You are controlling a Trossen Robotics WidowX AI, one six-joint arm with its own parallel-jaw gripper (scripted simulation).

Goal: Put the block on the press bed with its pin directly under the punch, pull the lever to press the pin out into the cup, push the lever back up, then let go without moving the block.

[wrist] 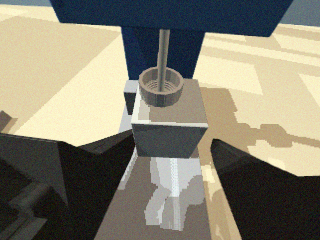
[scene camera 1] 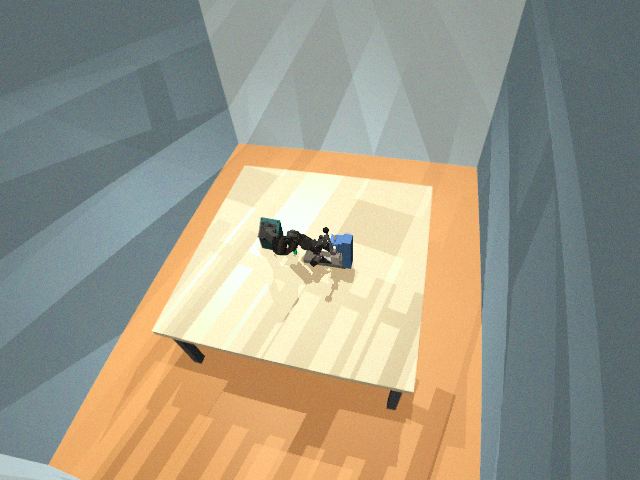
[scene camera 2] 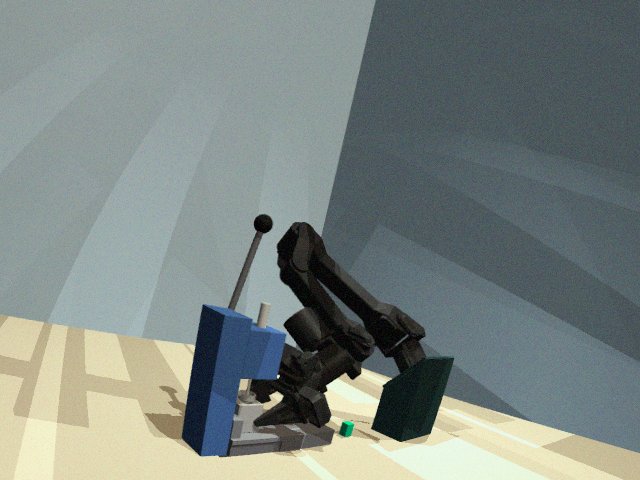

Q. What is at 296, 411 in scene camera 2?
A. My gripper.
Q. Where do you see a blue press frame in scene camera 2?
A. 229, 347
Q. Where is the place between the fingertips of my gripper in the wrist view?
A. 174, 139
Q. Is my gripper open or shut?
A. Open.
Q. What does my gripper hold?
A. Nothing.
